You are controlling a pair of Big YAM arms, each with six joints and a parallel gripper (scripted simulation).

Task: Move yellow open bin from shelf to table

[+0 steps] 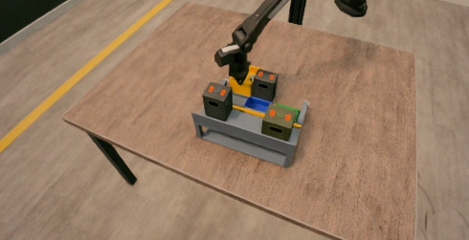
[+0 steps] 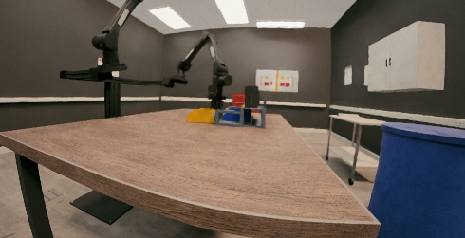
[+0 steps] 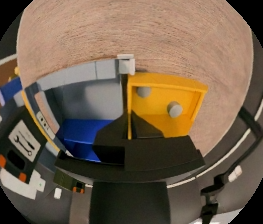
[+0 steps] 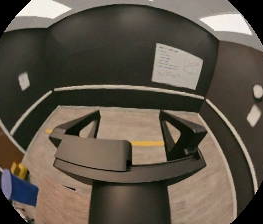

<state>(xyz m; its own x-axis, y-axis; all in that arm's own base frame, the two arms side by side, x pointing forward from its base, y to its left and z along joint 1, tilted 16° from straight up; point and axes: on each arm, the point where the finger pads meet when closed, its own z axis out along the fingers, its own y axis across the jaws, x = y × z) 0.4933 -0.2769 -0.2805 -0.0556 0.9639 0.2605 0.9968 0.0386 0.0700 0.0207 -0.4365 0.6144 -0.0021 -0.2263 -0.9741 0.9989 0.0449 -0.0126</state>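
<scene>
Right now the yellow open bin is 80 mm behind my left hand, 30 mm below it and 10 mm to the right of it. The rest, counted from my left hand: grey shelf 130 mm ahead, 120 mm to the left, 10 mm below; dark lidded bin 100 mm to the left, 40 mm behind, 10 mm below.
</scene>
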